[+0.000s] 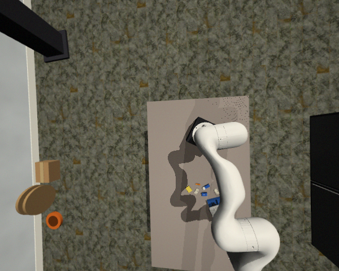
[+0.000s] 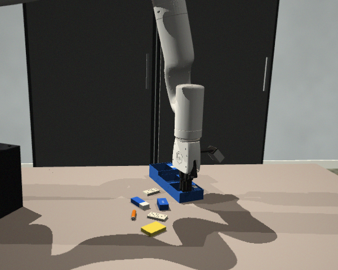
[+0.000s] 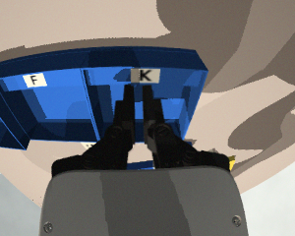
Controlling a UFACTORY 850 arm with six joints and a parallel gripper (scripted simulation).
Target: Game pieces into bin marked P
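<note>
The joined blue bins is 8 cm to the left of my hand, 2 cm behind it and 1 cm below it. Round my hand: orange cylinder (18 cm behind, 12 cm to the right, 3 cm below); blue-and-white eraser (15 cm behind, 6 cm to the right, 3 cm below); blue block (9 cm behind, 6 cm to the right, 3 cm below).
</note>
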